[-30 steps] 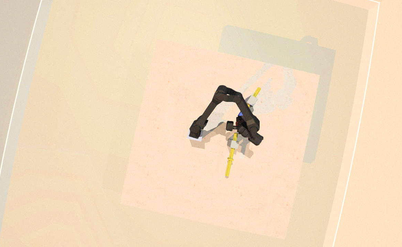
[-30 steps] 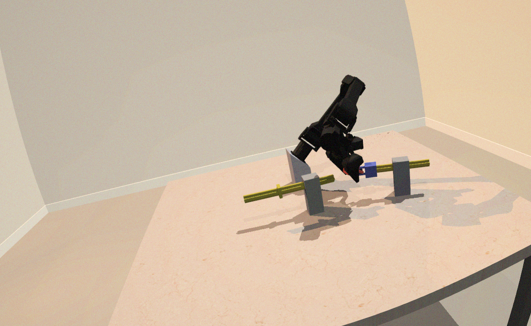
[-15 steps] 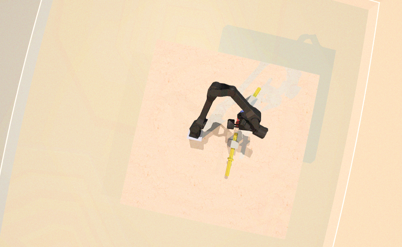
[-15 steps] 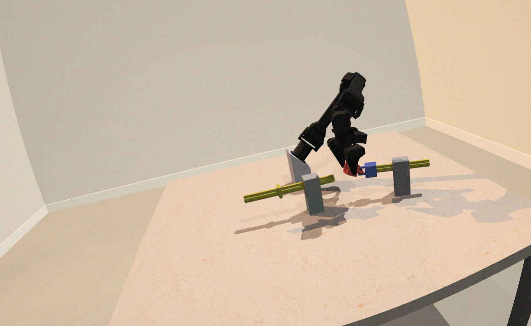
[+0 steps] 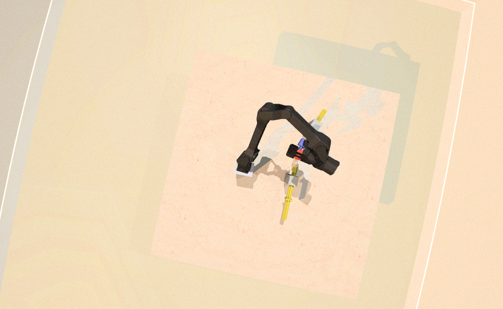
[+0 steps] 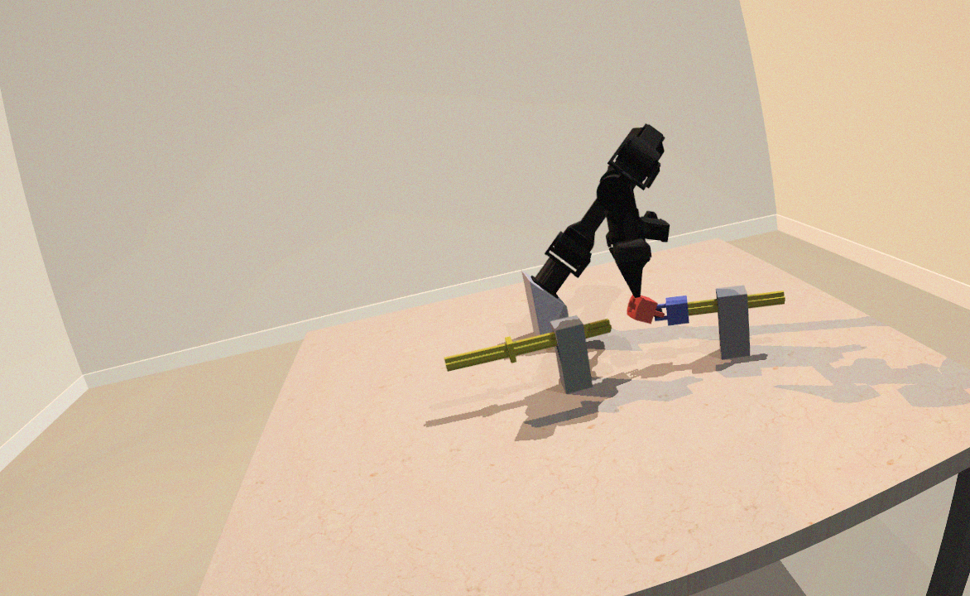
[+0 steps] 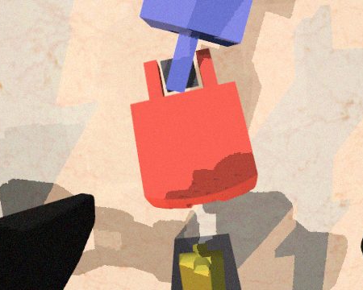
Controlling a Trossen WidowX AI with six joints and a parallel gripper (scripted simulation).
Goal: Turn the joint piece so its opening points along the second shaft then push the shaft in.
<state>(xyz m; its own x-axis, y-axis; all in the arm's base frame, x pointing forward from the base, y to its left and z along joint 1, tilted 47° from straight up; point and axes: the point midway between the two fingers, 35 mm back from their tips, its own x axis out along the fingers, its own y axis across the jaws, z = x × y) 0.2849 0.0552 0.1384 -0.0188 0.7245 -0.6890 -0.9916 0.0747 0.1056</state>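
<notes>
Now: gripper tip 10 mm past the red square joint piece, 20 mm to the right of it and 40 mm above it.
</notes>
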